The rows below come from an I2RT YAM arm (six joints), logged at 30 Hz.
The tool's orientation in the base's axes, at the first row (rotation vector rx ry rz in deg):
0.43 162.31 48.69
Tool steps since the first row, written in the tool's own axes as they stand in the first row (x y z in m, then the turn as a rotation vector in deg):
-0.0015 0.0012 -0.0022 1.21 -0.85 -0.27
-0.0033 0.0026 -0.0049 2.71 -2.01 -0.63
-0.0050 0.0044 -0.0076 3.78 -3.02 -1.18
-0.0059 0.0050 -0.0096 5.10 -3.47 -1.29
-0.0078 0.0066 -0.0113 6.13 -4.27 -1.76
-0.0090 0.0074 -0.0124 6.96 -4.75 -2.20
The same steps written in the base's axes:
0.0010 -0.0003 0.0027 -1.20 -0.79 -0.45
0.0023 -0.0007 0.0060 -2.68 -1.87 -1.05
0.0034 -0.0008 0.0095 -3.78 -2.95 -1.34
0.0039 -0.0014 0.0116 -5.08 -3.31 -1.72
0.0054 -0.0011 0.0142 -6.13 -4.18 -1.96
0.0063 -0.0011 0.0158 -7.00 -4.77 -2.00

